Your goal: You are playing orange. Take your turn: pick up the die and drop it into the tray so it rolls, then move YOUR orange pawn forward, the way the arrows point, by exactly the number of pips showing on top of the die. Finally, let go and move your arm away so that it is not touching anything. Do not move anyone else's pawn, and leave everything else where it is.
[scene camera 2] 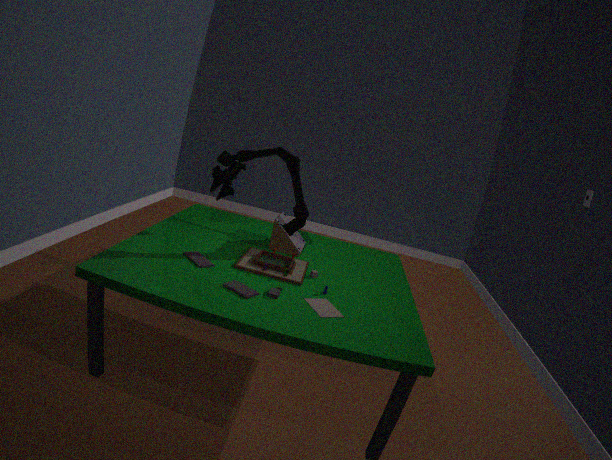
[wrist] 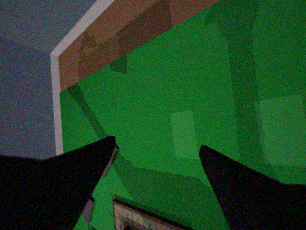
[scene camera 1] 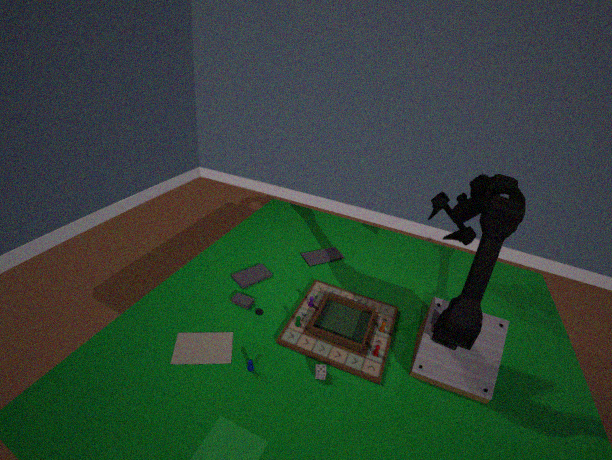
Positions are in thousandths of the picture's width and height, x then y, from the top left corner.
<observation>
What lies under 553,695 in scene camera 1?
A sunken tray.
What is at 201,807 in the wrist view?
The gripper.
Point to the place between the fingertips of the gripper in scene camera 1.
At 712,497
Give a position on a pale card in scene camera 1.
337,755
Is the gripper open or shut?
Open.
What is the gripper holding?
Nothing.
</observation>
